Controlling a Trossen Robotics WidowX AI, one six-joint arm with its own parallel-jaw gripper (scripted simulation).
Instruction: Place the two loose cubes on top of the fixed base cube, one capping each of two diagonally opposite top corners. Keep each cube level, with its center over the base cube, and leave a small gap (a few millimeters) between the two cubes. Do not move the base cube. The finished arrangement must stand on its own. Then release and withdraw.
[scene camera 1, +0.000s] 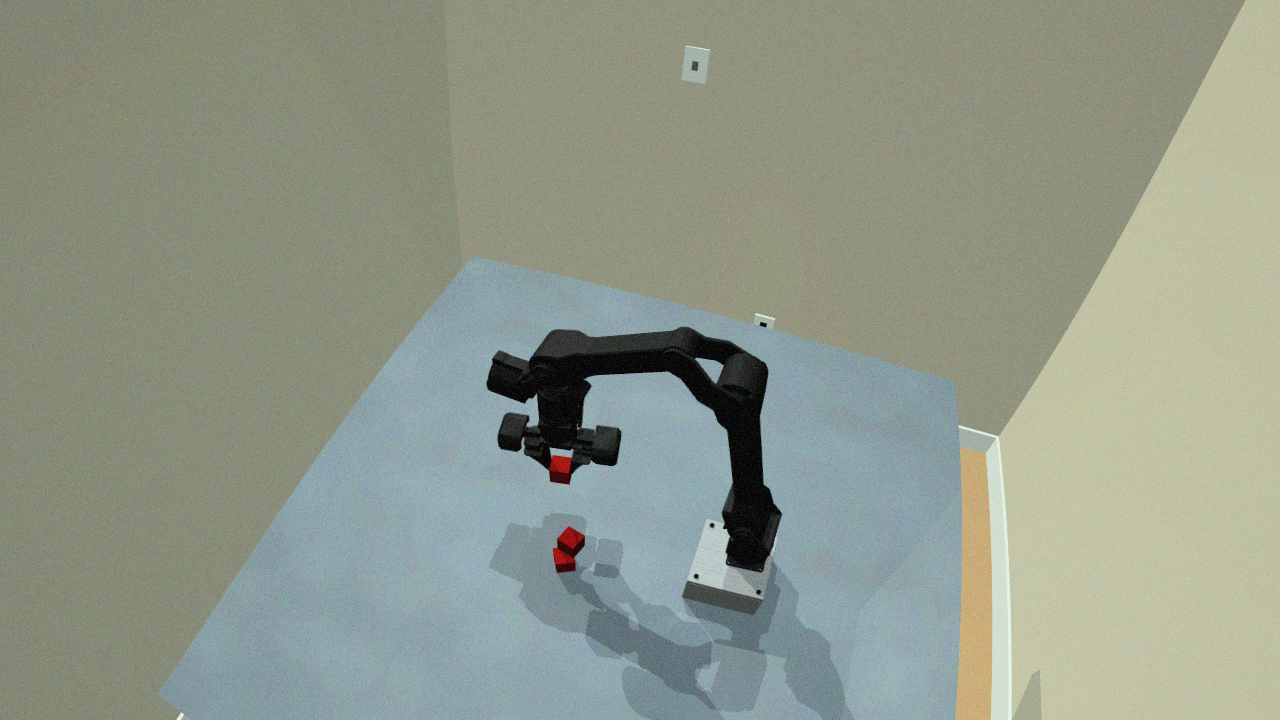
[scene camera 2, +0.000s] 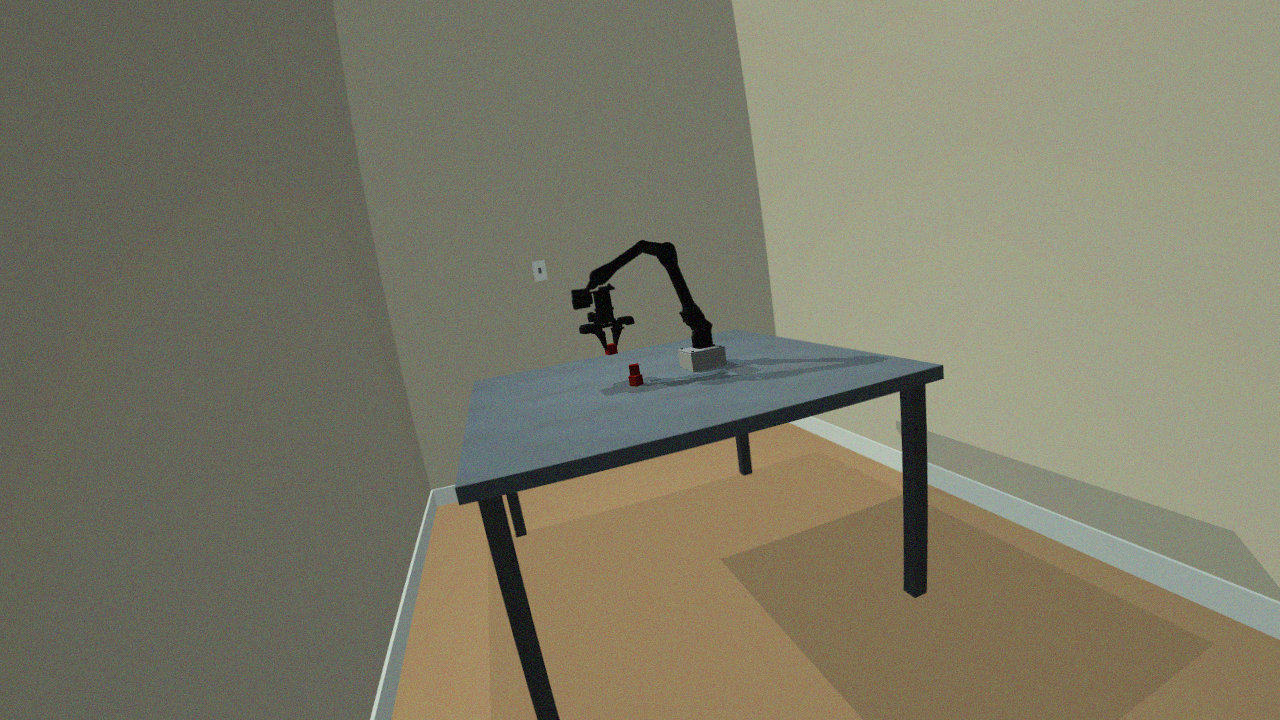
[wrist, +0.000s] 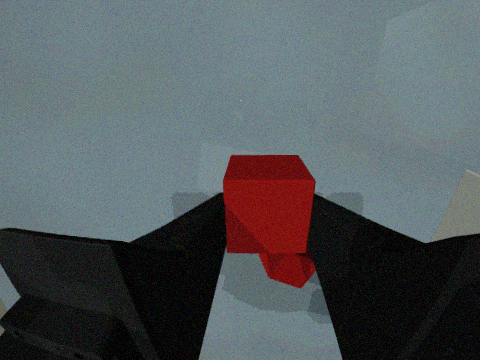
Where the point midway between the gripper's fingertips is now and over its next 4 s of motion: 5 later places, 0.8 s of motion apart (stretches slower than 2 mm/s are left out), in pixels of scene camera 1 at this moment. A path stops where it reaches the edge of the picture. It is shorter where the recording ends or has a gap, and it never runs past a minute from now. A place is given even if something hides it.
My gripper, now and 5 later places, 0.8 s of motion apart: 561, 470; 554, 488; 552, 515; 555, 538; 557, 548; 557, 557
